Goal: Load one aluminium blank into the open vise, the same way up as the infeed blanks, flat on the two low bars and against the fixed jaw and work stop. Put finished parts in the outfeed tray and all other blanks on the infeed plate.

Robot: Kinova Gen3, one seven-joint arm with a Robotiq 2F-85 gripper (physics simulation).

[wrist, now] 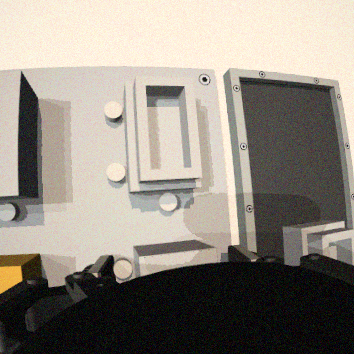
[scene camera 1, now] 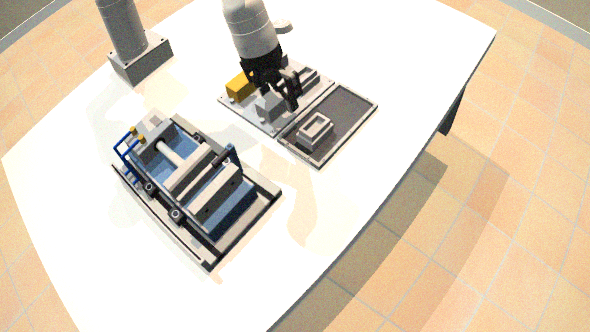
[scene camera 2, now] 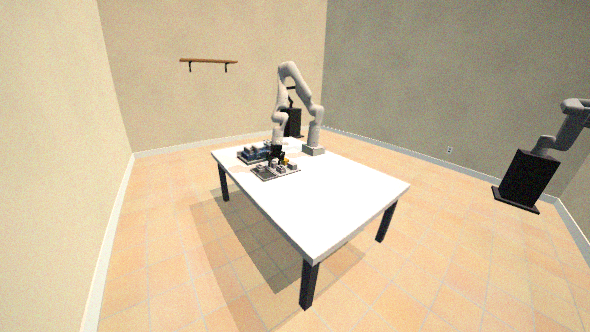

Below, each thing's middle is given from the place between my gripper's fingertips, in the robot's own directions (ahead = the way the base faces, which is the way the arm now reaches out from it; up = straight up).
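Labels:
The outfeed tray (scene camera 1: 345, 107) is 100 mm ahead of my hand, 20 mm to the left of it and 10 mm below it. As for the infeed plate (scene camera 1: 246, 109), I find it 10 mm below my hand, 30 mm to the left and 40 mm behind.

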